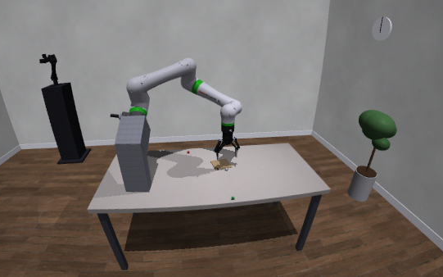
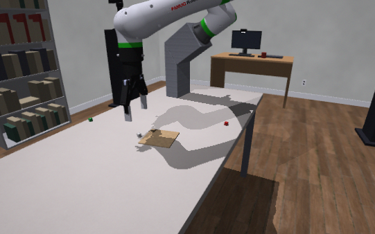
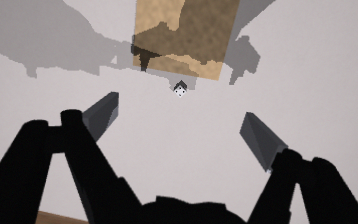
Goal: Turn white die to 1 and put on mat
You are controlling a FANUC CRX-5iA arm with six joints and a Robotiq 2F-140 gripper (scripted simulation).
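Right now my hand is 110 mm above the white die. From my hand the other things lie so: red die: 330 mm to the left, 270 mm behind, 110 mm below; then tan mat: 110 mm below, 90 mm to the left, 20 mm behind; then green die: 340 mm to the right, 110 mm below, 40 mm behind.
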